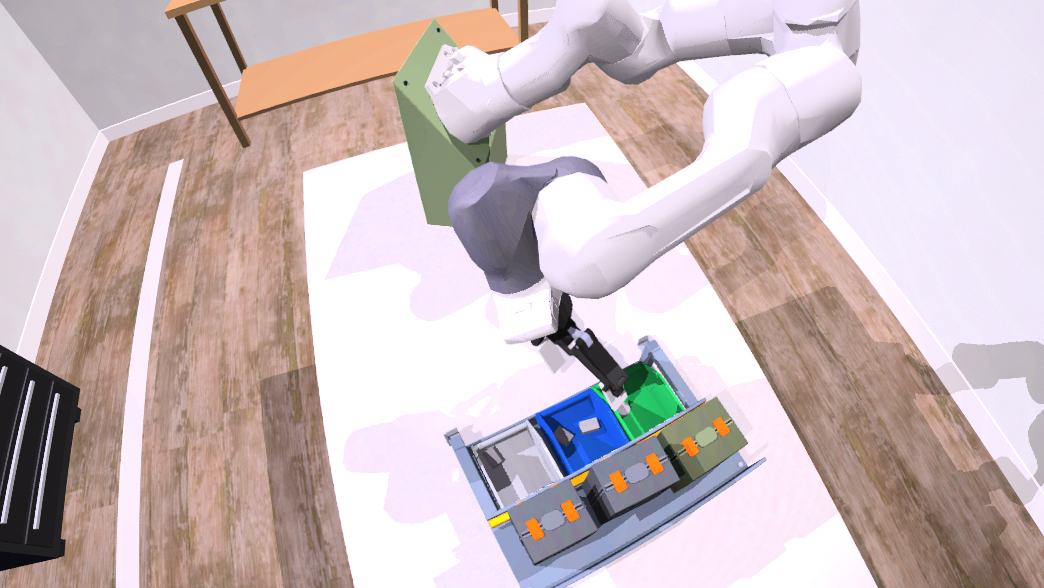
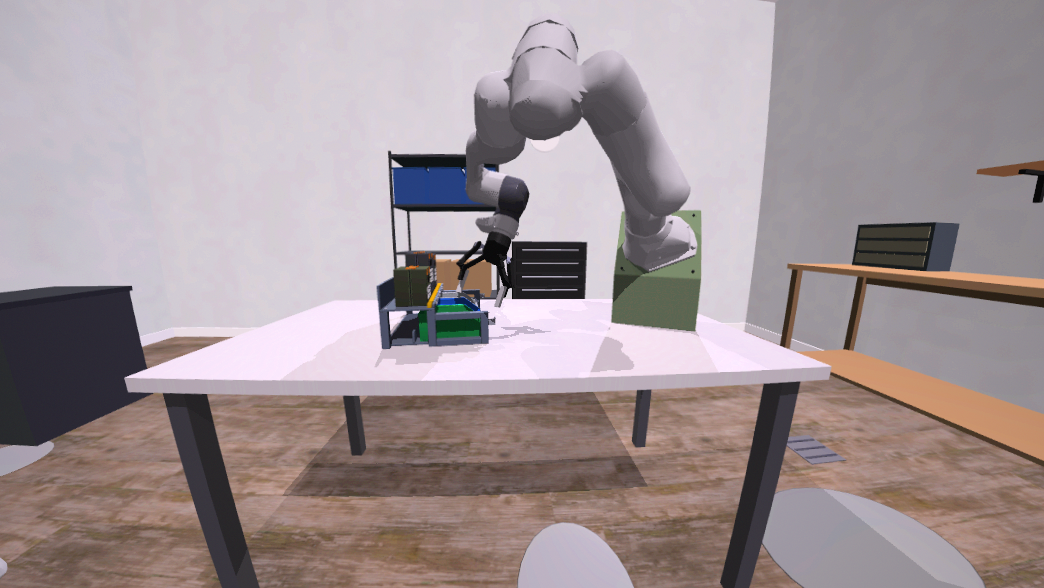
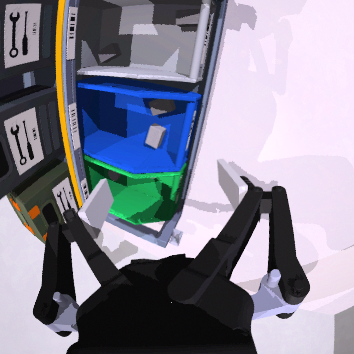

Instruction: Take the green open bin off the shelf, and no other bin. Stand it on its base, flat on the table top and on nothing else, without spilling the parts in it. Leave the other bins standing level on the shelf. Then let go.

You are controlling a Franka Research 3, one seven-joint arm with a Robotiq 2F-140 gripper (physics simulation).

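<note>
The green open bin (image 1: 655, 409) (image 2: 458, 325) (image 3: 142, 202) sits in the end place of the grey-blue shelf (image 1: 472, 478) (image 2: 385, 330) (image 3: 202, 125). A small part (image 1: 623, 410) shows inside it. The blue bin (image 1: 600, 451) (image 3: 117, 145) is beside it, and the grey bin (image 1: 539, 445) (image 3: 145, 47) stands past the blue one; both look level. My gripper (image 2: 480, 293) (image 3: 162, 180) is open and empty, above the green bin's front side. One finger is over the bin near the blue side; the other is out beyond the shelf's front rail, over the white table top (image 1: 401, 350) (image 2: 569, 354) (image 3: 300, 115).
Three cases with orange latches, an olive one (image 1: 707, 440) (image 2: 411, 286) (image 3: 37, 202) and two dark grey ones (image 1: 635, 478) (image 1: 556, 522), stand on the shelf's rear level behind a yellow-marked rail. The green robot pedestal (image 1: 431, 168) (image 2: 655, 299) stands on the table.
</note>
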